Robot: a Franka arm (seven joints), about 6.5 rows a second.
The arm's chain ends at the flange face. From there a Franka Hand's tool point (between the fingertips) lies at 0.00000 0.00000 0.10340 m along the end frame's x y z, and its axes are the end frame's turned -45 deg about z.
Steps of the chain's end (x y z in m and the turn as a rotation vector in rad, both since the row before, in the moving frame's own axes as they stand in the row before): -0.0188 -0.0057 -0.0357 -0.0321 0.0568 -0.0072; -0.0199 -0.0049 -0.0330 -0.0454 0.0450 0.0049; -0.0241 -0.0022 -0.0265 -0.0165 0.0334 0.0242; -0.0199 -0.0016 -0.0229 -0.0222 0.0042 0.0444; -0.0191 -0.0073 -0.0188 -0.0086 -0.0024 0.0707; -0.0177 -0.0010 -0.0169 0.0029 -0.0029 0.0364
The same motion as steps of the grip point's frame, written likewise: -0.0074 -0.0108 -0.0359 -0.0629 0.0175 -0.0072; -0.0107 -0.0109 -0.0332 -0.0639 -0.0003 0.0049; -0.0143 -0.0149 -0.0266 -0.0353 0.0120 0.0242; -0.0143 -0.0133 -0.0229 -0.0187 -0.0127 0.0444; -0.0092 -0.0182 -0.0188 -0.0044 -0.0078 0.0707; -0.0118 -0.0136 -0.0169 0.0041 0.0000 0.0364
